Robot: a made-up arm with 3 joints. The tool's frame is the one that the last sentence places. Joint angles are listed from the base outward.
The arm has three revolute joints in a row. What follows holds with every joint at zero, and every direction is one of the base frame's. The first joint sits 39 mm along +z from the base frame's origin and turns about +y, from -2.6 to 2.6 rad. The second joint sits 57 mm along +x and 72 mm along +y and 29 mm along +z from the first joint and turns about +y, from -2.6 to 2.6 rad. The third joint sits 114 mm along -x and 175 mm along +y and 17 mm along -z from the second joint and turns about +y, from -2.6 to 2.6 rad. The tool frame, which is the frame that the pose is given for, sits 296 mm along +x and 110 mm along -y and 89 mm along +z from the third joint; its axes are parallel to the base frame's.
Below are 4 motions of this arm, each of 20 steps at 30 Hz.
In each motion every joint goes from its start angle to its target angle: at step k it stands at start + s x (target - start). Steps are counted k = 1, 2, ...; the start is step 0. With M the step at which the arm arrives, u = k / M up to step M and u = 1 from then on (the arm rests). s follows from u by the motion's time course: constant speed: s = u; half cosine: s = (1 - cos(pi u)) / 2; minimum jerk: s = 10 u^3 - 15 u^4 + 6 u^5.
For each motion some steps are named. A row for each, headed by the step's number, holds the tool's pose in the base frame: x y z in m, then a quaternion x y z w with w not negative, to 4 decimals.
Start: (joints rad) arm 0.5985 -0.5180 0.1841
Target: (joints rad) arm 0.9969 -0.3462 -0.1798
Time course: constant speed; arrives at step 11
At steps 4, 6, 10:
4: 0.2562 0.1370 0.0231 0.0000 0.1690 0.0000 0.9856
6: 0.2563 0.1370 0.0189 0.0000 0.1874 0.0000 0.9823
10: 0.2578 0.1370 0.0099 0.0000 0.2242 0.0000 0.9746

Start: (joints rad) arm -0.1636 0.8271 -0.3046
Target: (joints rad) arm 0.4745 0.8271 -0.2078
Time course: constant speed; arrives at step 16
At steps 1, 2, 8, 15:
1: 0.2622 0.1370 0.1008 0.0000 0.2010 0.0000 0.9796
2: 0.2641 0.1370 0.0885 0.0000 0.2235 0.0000 0.9747
8: 0.2638 0.1370 0.0142 0.0000 0.3552 0.0000 0.9348
15: 0.2380 0.1370 -0.0673 0.0000 0.5003 0.0000 0.8659

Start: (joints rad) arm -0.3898 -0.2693 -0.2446
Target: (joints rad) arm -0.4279 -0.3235 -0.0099
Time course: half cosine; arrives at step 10
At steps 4, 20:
4: 0.0913 0.1370 0.2840 0.0000 -0.4144 0.0000 0.9101
20: 0.1210 0.1370 0.2674 0.0000 -0.3715 0.0000 0.9284

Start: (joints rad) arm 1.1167 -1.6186 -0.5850
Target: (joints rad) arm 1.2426 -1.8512 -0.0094
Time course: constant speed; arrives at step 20
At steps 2, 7, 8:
2: 0.0326 0.1370 0.2295 0.0000 -0.4969 0.0000 0.8678
7: 0.0679 0.1370 0.2149 0.0000 -0.4452 0.0000 0.8954
8: 0.0748 0.1370 0.2115 0.0000 -0.4347 0.0000 0.9006

